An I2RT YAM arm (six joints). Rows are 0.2 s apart.
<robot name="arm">
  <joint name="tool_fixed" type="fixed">
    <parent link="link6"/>
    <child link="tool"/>
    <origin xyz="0 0 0" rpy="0 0 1.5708"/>
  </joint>
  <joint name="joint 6" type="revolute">
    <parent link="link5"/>
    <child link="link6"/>
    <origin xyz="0.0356 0 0.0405" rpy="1.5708 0 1.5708"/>
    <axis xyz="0 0 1"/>
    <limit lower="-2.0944" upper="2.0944"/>
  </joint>
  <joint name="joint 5" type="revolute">
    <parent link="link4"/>
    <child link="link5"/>
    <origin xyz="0.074 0.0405 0.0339" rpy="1.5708 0 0"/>
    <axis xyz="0 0 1"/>
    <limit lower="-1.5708" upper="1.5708"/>
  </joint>
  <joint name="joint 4" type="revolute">
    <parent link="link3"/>
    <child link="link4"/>
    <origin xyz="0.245 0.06 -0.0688"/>
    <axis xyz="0 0 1"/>
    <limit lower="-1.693" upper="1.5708"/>
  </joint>
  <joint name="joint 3" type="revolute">
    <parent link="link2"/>
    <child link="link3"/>
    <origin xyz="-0.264 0 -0.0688" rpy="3.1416 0 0"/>
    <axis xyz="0 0 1"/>
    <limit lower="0" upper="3.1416"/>
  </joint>
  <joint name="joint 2" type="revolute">
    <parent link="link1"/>
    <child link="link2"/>
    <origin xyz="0.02 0.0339 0.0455" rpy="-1.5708 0 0"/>
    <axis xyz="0 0 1"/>
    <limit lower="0" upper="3.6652"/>
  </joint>
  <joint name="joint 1" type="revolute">
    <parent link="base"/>
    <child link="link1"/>
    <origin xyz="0 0 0.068"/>
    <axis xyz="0 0 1"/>
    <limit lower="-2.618" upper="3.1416"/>
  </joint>
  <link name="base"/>
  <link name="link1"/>
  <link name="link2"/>
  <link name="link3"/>
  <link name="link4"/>
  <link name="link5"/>
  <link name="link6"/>
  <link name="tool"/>
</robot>
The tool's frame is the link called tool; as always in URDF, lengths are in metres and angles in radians.
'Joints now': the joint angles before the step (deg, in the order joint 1, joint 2, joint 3, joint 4, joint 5, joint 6). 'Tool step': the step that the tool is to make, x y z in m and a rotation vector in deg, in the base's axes. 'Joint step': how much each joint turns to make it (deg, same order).
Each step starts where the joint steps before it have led.
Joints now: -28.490, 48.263, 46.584, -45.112, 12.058, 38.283
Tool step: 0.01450, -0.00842, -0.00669, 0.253, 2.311, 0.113
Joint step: -0.048, 4.632, 0.537, 2.098, 0.544, -0.728
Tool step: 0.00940, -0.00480, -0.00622, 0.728, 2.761, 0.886
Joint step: 0.082, 3.414, 0.616, 0.260, 0.003, -1.077
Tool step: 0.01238, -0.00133, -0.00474, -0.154, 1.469, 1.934
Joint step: 1.379, 3.116, 0.562, 1.540, 0.302, -0.968
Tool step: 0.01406, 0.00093, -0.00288, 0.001, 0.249, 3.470
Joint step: 1.762, 2.859, 0.746, 2.201, -0.959, -1.452
